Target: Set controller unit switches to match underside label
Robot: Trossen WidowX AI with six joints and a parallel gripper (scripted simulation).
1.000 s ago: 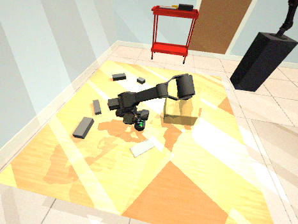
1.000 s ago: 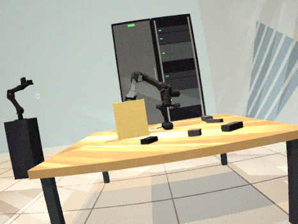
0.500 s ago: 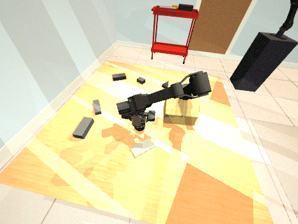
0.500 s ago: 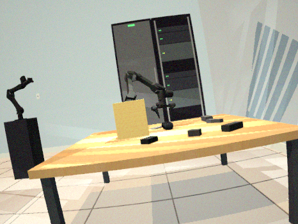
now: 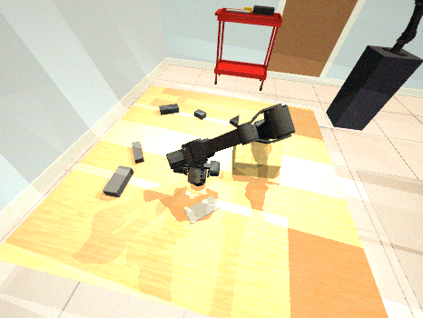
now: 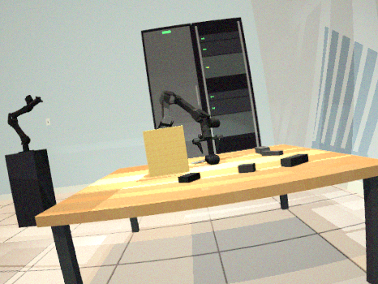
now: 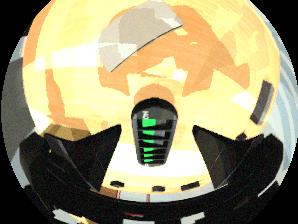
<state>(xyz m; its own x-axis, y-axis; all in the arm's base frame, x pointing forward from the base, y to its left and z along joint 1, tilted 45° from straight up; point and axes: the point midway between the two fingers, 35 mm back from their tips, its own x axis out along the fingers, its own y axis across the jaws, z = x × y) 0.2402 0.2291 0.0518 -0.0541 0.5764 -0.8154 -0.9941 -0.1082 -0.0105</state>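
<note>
Now: the pale flat plate 5 cm behind my gripper tip, 12 cm to the left of it and 6 cm below it. Round my gripper tip: slim grey module: 35 cm ahead, 13 cm to the right, 5 cm below.
</note>
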